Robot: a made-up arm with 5 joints.
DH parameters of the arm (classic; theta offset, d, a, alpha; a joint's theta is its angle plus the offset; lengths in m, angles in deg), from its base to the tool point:
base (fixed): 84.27 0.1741 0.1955 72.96
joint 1: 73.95 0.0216 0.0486 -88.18
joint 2: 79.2 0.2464 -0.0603 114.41
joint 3: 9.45 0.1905 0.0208 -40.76
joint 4: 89.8 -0.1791 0.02 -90
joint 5: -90 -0.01 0.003 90
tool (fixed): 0 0.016 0 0
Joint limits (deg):
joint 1: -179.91..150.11
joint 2: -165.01..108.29
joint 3: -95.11..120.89
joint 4: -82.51..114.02
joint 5: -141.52..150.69
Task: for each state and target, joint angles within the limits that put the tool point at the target. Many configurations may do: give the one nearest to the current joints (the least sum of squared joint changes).
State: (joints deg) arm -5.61 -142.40 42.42 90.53 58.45
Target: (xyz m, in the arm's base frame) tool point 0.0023 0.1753 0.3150
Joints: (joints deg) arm -54.95 -139.71 17.72 105.90 63.53
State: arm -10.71 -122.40 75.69 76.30 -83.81
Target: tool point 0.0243 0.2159 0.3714
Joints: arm -57.65 -123.01 46.41 85.03 -87.10
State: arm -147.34 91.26 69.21 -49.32 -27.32
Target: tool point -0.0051 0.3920 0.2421
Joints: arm -145.06 93.10 58.46 -50.03 -27.18
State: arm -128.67 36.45 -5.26 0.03 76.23
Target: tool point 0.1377 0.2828 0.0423
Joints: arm -179.64 66.09 -41.88 7.21 74.97
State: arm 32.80 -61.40 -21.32 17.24 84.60
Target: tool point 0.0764 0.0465 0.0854
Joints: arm 29.90 -80.06 -60.92 28.73 93.13
